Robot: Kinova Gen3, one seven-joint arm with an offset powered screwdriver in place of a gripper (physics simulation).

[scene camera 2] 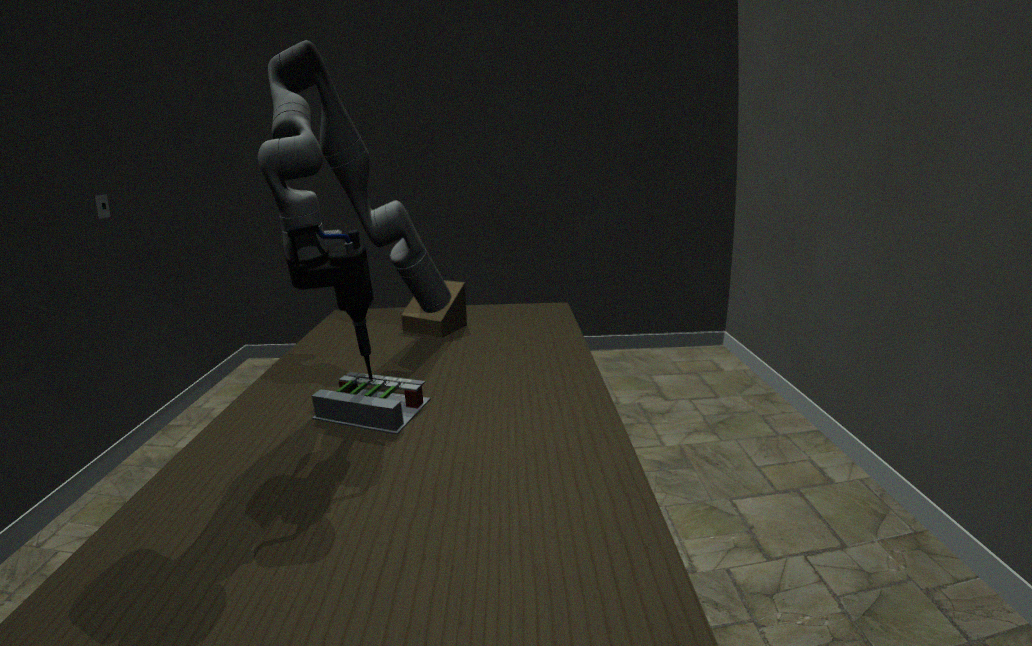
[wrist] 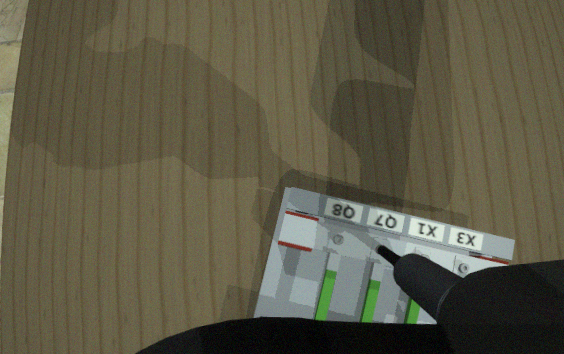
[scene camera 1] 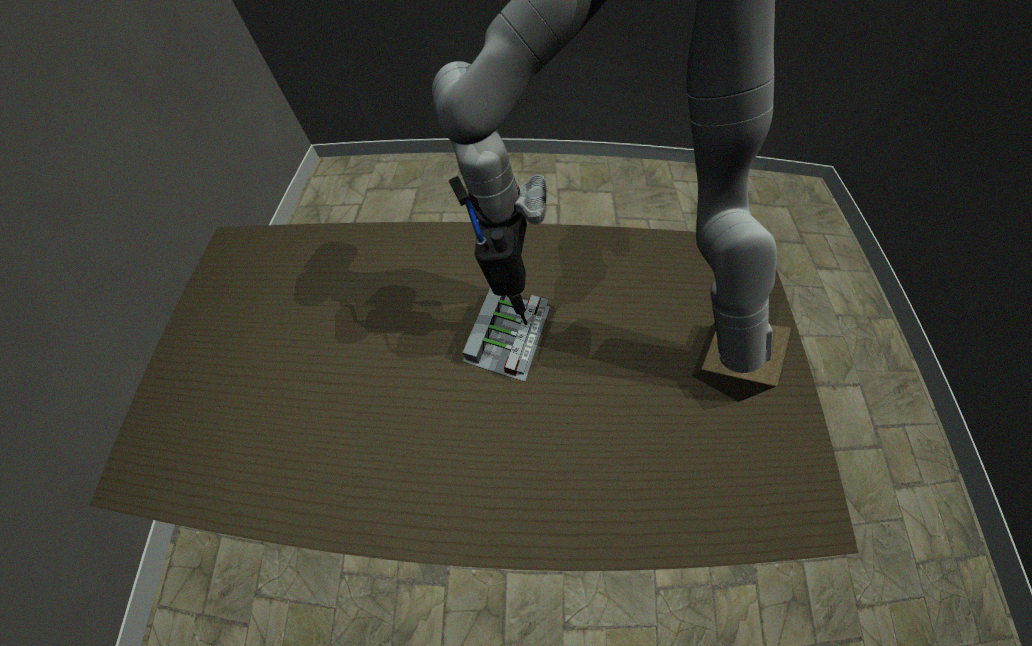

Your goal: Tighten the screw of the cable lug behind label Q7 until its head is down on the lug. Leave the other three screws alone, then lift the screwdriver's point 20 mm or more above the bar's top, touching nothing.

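Where they show: hand at its tool point: (scene camera 2: 371, 380) (wrist: 380, 250) (scene camera 1: 525, 323); arm's base at its link origin: (scene camera 2: 436, 300) (scene camera 1: 742, 353).
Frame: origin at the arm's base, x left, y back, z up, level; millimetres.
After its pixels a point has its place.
Note:
The powered screwdriver (scene camera 1: 525, 323) {x -122, y -439, z -32 mm} (scene camera 2: 370, 378) {x -126, y -442, z -33 mm} (wrist: 381, 248) {x -128, y -436, z -29 mm} has no fingers. Its point is at the bar (scene camera 1: 512, 362) {x -42, y -472, z -42 mm} (wrist: 298, 231) {x -182, y -414, z -42 mm}, behind label Q7 (wrist: 385, 220) {x -118, y -417, z -41 mm}, over the spot of the Q7 screw. The point hides that screw's head, so its height and any contact cannot be told. A green cable (wrist: 370, 302) {x -141, y -472, z -34 mm} runs to the Q7 lug. The Q8 screw (wrist: 338, 239) {x -155, y -425, z -36 mm} shows left of the point in the wrist view. The X1 screw (wrist: 424, 256) {x -97, y -448, z -33 mm} is partly hidden by the screwdriver's nose, and the X3 screw (wrist: 463, 268) {x -67, y -463, z -37 mm} lies further right.
The grey block (scene camera 1: 476, 344) {x -85, y -544, z -36 mm} (scene camera 2: 356, 409) {x -141, y -542, z -49 mm} stands along the base plate's other side, with green cables between it and the bar. The base plate lies on the wooden table (scene camera 1: 342, 457) {x 123, y -833, z -84 mm} (scene camera 2: 495, 495) {x 85, y -771, z -84 mm}. The arm's wooden mount (scene camera 1: 778, 358) {x 29, y 47, z 37 mm} (scene camera 2: 426, 323) {x -29, y -48, z -51 mm} stands at the table's end.

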